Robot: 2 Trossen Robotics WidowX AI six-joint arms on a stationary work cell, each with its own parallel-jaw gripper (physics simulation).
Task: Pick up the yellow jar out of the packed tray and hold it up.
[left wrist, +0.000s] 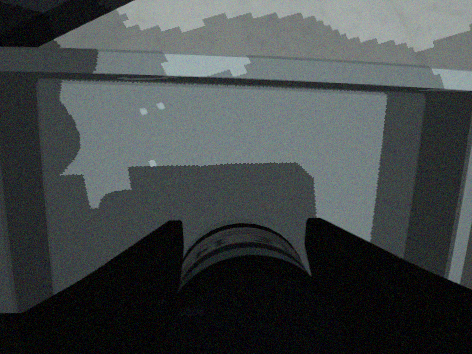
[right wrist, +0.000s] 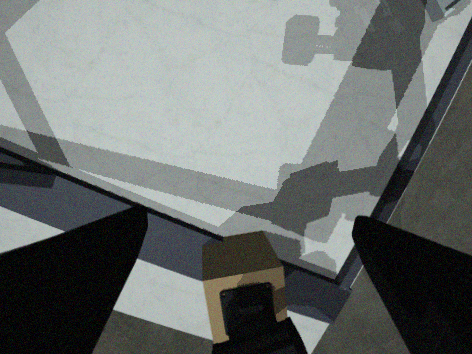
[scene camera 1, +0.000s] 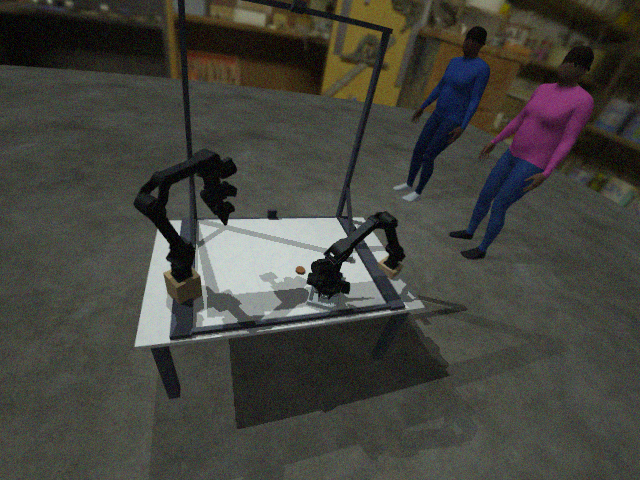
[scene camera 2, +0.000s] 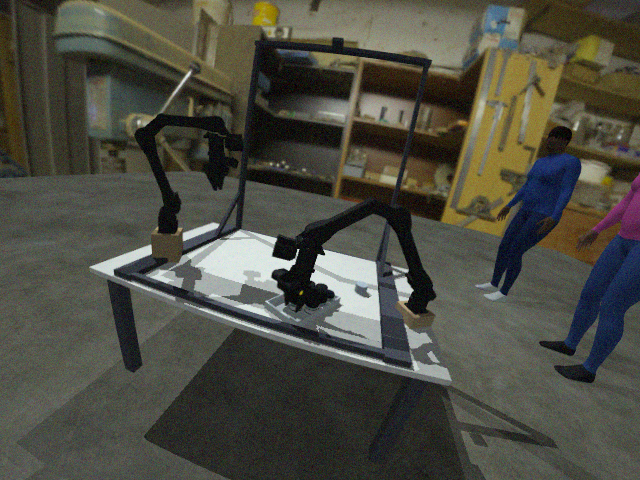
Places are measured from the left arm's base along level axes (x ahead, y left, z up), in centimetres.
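Pixels of known places: left gripper, fingertip midpoint: [left wrist: 244,232] [scene camera 1: 323,297] [scene camera 2: 291,308]; right gripper, fingertip midpoint: [right wrist: 252,221] [scene camera 1: 220,219] [scene camera 2: 218,190]; left arm's base, origin of the base link: [scene camera 1: 391,264] [scene camera 2: 416,308]; right arm's base, origin of the base link: [right wrist: 247,308] [scene camera 1: 181,274] [scene camera 2: 167,230].
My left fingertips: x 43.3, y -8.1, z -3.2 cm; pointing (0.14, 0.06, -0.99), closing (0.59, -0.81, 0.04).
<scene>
Ahead of a thing's pixels: the offset from my left fingertips to its top centre. "pt": to the spot under its first point.
My left gripper [scene camera 1: 326,295] [scene camera 2: 299,305] [left wrist: 244,232] is low over the grey tray @(dx -5.4, dy -3.4, dz +1.2 cm) [scene camera 1: 320,305] [scene camera 2: 279,311] [left wrist: 300,70], fingers pointing down. In the left wrist view its fingers meet both sides of a dark-lidded jar @(pt dx +0.1, dy +0.2, dz +1.1 cm) [left wrist: 245,240] with a pale band. Its colour is too dark to read there, but a yellow patch @(pt dx -3.6, dy -4.4, dz +3.3 cm) [scene camera 2: 300,292] shows at the left gripper in scene camera 2, so I take it as the yellow jar. Whether it is raised is hidden. My right gripper [scene camera 1: 225,219] [scene camera 2: 216,187] [right wrist: 252,221] is open and empty, high above the table.
Dark round lids @(dx -13.7, dy -4.0, dz +3.3 cm) [scene camera 2: 328,292] stand in the tray to the right of the left gripper. A small orange-brown disc @(dx -4.2, dy -19.6, dz -0.1 cm) [scene camera 1: 300,269] lies behind the tray. A pale blue-grey round object @(dx -31.5, dy -11.4, dz +2.2 cm) [scene camera 2: 361,287] stands on the white table. A dark frame [scene camera 1: 361,129] rises at the back.
</scene>
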